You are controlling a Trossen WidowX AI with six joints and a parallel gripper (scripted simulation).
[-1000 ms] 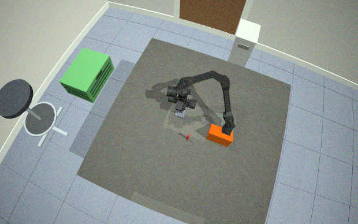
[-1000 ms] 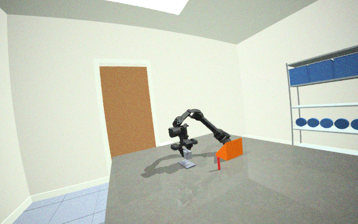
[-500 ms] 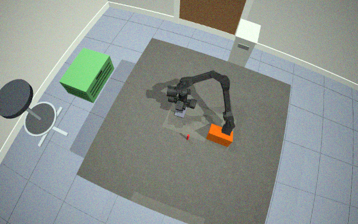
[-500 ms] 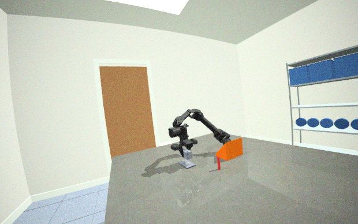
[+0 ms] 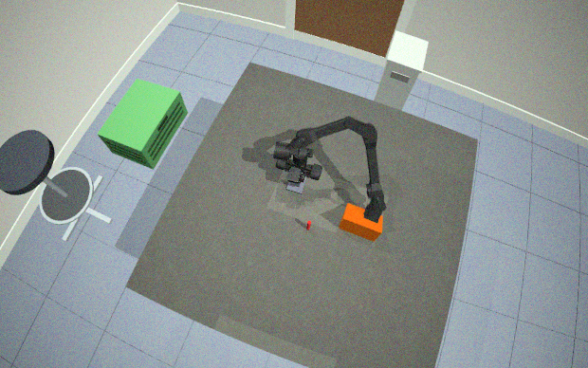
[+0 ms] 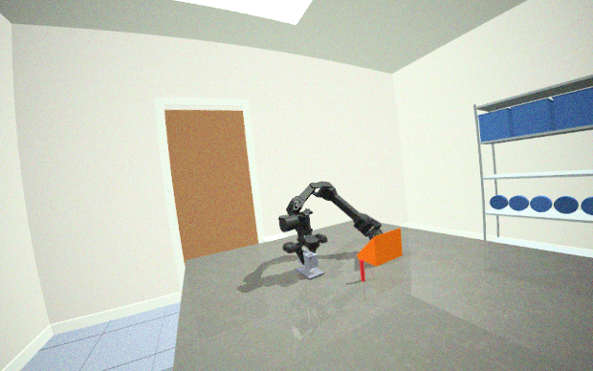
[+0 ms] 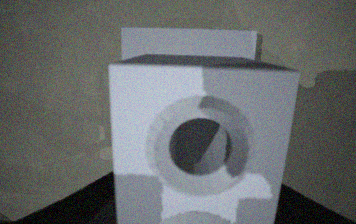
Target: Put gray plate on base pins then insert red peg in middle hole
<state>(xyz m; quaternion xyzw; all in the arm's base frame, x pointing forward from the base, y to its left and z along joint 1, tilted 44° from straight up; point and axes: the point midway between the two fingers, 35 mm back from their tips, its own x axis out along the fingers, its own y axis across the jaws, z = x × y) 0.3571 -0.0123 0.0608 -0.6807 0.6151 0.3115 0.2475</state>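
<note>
Right now my gripper tip is 130 mm past the red peg and 190 mm to the right of it. Round my gripper tip: gray plate (30 mm above).
</note>
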